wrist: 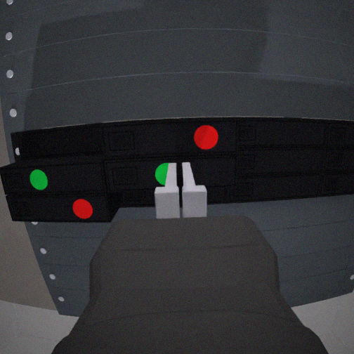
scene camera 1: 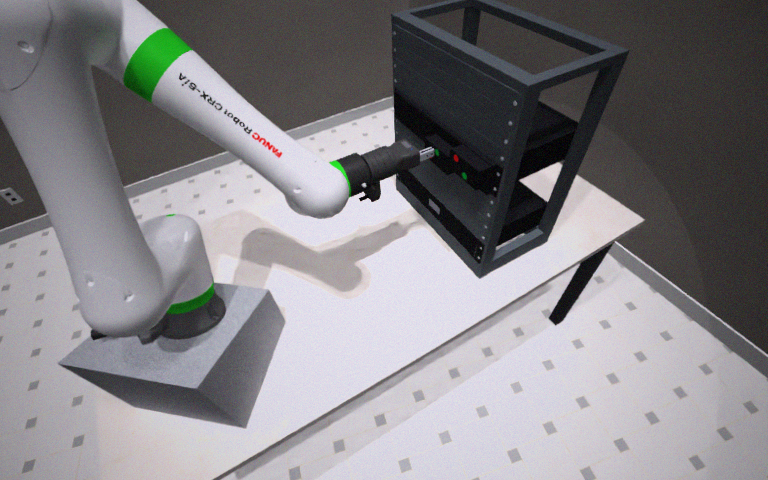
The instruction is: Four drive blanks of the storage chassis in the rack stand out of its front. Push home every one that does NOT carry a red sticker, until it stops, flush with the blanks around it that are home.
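Pixels of known places: gripper, fingertip midpoint: (scene camera 1: 432, 151); arm's base, link origin: (scene camera 1: 192, 316).
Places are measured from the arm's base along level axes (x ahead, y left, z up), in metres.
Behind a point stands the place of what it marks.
Note:
The storage chassis with black blanks sits in the rack (scene camera 1: 509, 164) {x 0.770, y -0.105, z 0.225 m}. In the wrist view, a green-stickered blank (wrist: 65, 177) and a red-stickered blank (wrist: 50, 207) below it stand out at left. In the middle column, a red-stickered blank (wrist: 165, 138) and a green-stickered blank (wrist: 215, 167) below it also appear to stand out; the green one looks slightly further in. How far is unclear. My gripper (scene camera 1: 432, 151) {x 0.693, y 0.093, z 0.164 m} (wrist: 179, 176) is shut and empty. Its tips are at or very near the middle green-stickered blank, partly covering its sticker; contact cannot be told.
Plain grey panels (scene camera 1: 447, 79) {x 0.747, y 0.132, z 0.328 m} (wrist: 165, 55) fill rack slots beyond the chassis. A black unit (scene camera 1: 434, 206) {x 0.746, y 0.144, z -0.102 m} with a light label sits low in the rack. The rack stands on the table (scene camera 1: 385, 328) {x 0.434, y -0.123, z -0.219 m}; the arm's grey pedestal (scene camera 1: 243, 362) {x 0.072, y -0.125, z -0.072 m} stands at the opposite end.

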